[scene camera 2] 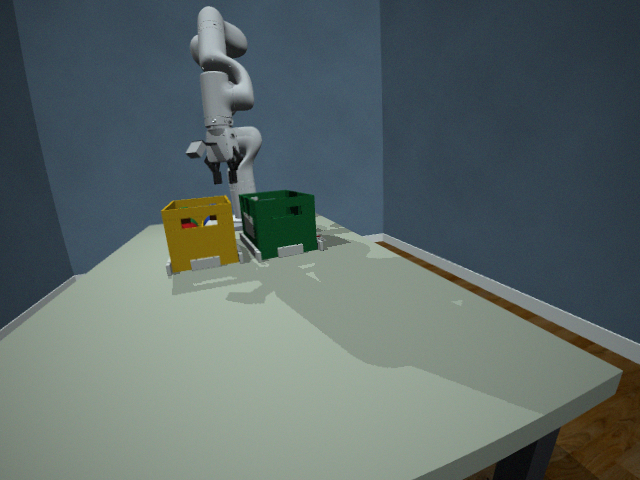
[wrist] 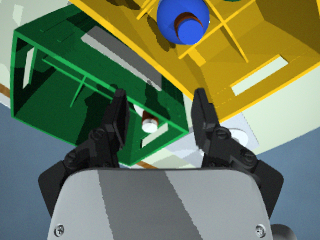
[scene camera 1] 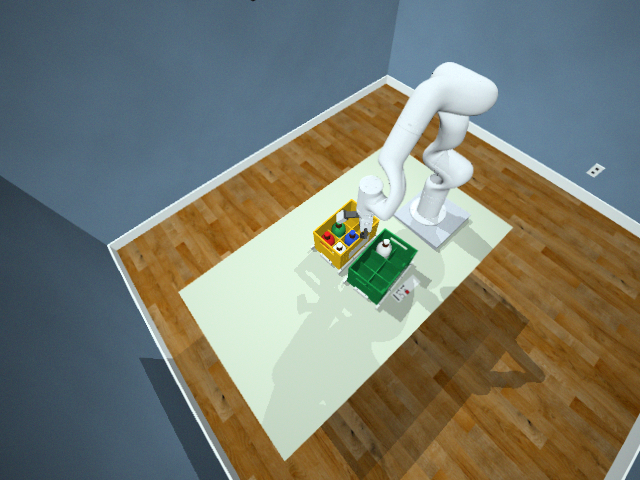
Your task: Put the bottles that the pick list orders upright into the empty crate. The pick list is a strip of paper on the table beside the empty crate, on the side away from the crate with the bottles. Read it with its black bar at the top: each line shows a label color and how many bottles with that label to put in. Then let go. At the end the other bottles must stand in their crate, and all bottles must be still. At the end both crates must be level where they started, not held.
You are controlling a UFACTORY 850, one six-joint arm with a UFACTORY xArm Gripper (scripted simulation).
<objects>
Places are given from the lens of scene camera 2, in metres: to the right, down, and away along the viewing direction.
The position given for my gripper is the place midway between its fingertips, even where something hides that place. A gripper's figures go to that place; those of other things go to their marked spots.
my gripper (scene camera 2: 225, 183): -0.30, -0.18, 0.91
yellow crate (scene camera 2: 187, 244): -0.37, 0.01, 0.78
green crate (scene camera 2: 296, 224): -0.07, -0.05, 0.87
</objects>
